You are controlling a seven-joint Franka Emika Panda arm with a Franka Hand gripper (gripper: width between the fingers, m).
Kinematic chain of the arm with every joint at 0, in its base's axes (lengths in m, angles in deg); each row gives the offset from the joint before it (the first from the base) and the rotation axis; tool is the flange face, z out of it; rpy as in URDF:
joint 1: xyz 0 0 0.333 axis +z
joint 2: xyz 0 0 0 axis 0.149 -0.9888 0
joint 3: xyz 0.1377 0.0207 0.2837 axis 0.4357 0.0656 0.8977
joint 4: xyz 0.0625 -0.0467 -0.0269 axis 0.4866 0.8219 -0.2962
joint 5: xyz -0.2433 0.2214 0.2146 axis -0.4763 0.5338 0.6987
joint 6: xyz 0 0 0 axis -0.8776 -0.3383 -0.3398
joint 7: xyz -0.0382 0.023 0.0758 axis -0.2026 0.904 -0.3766
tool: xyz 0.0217 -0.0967 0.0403 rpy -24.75 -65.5 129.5
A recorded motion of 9 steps. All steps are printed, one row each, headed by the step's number.
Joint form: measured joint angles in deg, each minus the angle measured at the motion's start. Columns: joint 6, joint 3, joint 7, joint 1, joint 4, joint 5, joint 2.
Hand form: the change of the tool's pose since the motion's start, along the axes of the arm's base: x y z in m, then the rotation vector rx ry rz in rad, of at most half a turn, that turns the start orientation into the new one. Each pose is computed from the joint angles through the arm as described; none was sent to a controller.
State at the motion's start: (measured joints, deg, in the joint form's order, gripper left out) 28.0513 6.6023 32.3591 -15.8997 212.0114 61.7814 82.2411
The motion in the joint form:
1: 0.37 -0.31 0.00 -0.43 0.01 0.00 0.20
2: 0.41 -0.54 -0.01 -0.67 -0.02 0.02 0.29
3: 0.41 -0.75 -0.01 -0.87 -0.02 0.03 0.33
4: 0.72 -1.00 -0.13 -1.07 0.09 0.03 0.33
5: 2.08 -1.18 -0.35 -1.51 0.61 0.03 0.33
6: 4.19 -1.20 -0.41 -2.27 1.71 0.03 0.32
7: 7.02 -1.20 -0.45 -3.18 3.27 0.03 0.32
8: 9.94 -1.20 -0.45 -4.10 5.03 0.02 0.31
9: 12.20 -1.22 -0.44 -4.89 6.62 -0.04 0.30
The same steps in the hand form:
1: -0.0025 -0.0036 0.0004 0.0014 -0.0083 -0.0144
2: -0.0042 -0.0056 0.0005 0.0044 -0.0112 -0.0217
3: -0.0055 -0.0073 0.0001 0.0074 -0.0124 -0.0273
4: -0.0065 -0.0092 -0.0010 0.0103 -0.0139 -0.0372
5: -0.0067 -0.0118 -0.0036 0.0083 -0.0213 -0.0599
6: -0.0066 -0.0138 -0.0092 0.0018 -0.0307 -0.0876
7: -0.0062 -0.0154 -0.0171 -0.0073 -0.0425 -0.1212
8: -0.0059 -0.0162 -0.0265 -0.0162 -0.0526 -0.1536
9: -0.0061 -0.0162 -0.0355 -0.0223 -0.0571 -0.1778

